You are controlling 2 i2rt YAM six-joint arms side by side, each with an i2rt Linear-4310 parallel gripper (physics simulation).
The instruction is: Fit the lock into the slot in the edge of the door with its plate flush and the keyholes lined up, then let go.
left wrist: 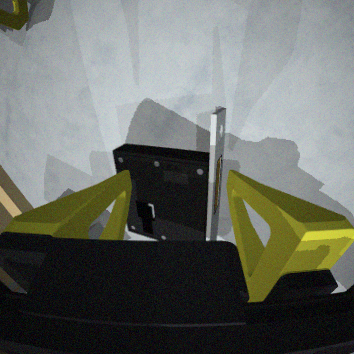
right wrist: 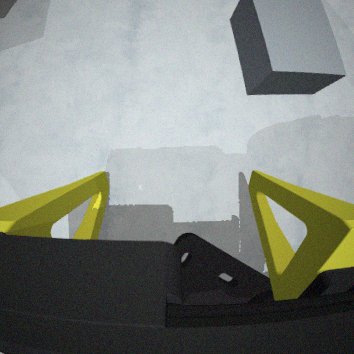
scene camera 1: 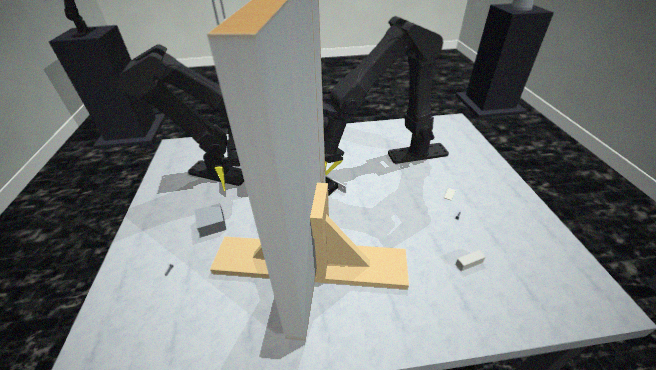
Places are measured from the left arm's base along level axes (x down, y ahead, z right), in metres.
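Pixels of known places: left gripper, fingertip midpoint: (left wrist: 178, 177); right gripper, fingertip midpoint: (right wrist: 178, 178) (scene camera 1: 241, 190); left arm's base, origin of the base link: (scene camera 1: 417, 154).
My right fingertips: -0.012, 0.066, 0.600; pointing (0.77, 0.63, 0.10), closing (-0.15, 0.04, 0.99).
Observation:
Ahead of a thing's pixels: the offset from my right fingertips to its top centre, as dx, dy, dz. "pt": to the spot under its first point.
The lock is a black case {-0.015, +0.037, -0.237} (left wrist: 170, 192) with a thin silver plate {pt -0.010, -0.020, -0.243} (left wrist: 216, 160) (scene camera 1: 341, 186) along one side; it is low by the table, partly behind the door in scene camera 1. My left gripper (left wrist: 178, 177) (scene camera 1: 333, 167) is partly open above the lock, one finger over the case and the other just beyond the plate, holding nothing. My right gripper (right wrist: 178, 178) is wide open and empty, above the table at the left; one yellow fingertip shows in scene camera 1. The tall grey door (scene camera 1: 270, 150) stands upright between the arms. Its slot and keyholes cannot be seen.
A wooden stand (scene camera 1: 380, 267) braces the door. A grey block {-0.024, +0.111, +0.082} (scene camera 1: 210, 220) (right wrist: 300, 45) lies left of the door, with a screw {+0.001, +0.245, +0.175} (scene camera 1: 169, 270) nearer the front. At the right lie a pale block {-0.010, +0.381, -0.537} (scene camera 1: 470, 260), a small screw {+0.001, +0.233, -0.589} (scene camera 1: 458, 215) and a small cream plate {+0.010, +0.147, -0.609} (scene camera 1: 450, 194).

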